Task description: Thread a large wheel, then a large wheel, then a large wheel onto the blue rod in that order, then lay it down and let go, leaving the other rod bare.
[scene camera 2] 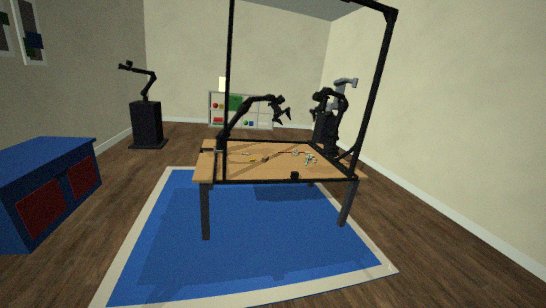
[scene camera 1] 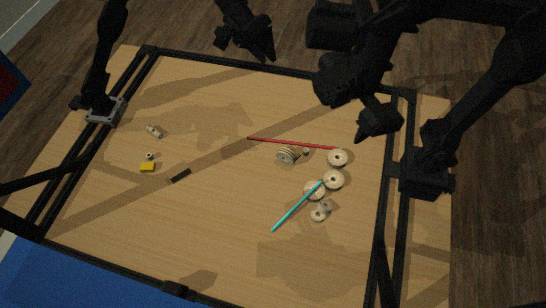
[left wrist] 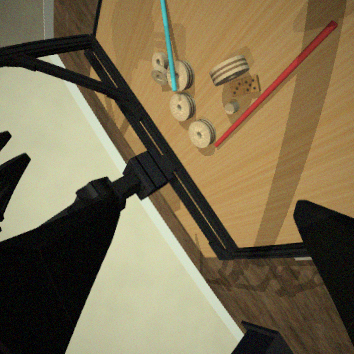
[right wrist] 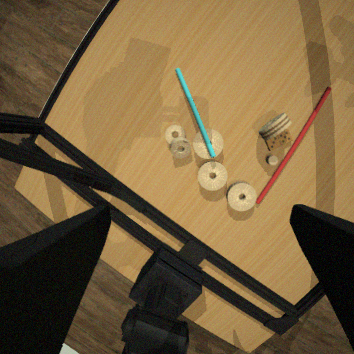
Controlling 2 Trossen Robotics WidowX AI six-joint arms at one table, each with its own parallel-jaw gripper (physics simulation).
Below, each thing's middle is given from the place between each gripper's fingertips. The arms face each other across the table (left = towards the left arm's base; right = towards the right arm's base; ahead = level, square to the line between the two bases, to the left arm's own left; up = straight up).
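Red rod [left wrist: 332, 24]: 60 mm behind my left hand, 70 mm to the right of it and 250 mm below it.
Relative to the red rod, my right gripper is 130 mm short of it, 130 mm to the right of it and 300 mm above it.
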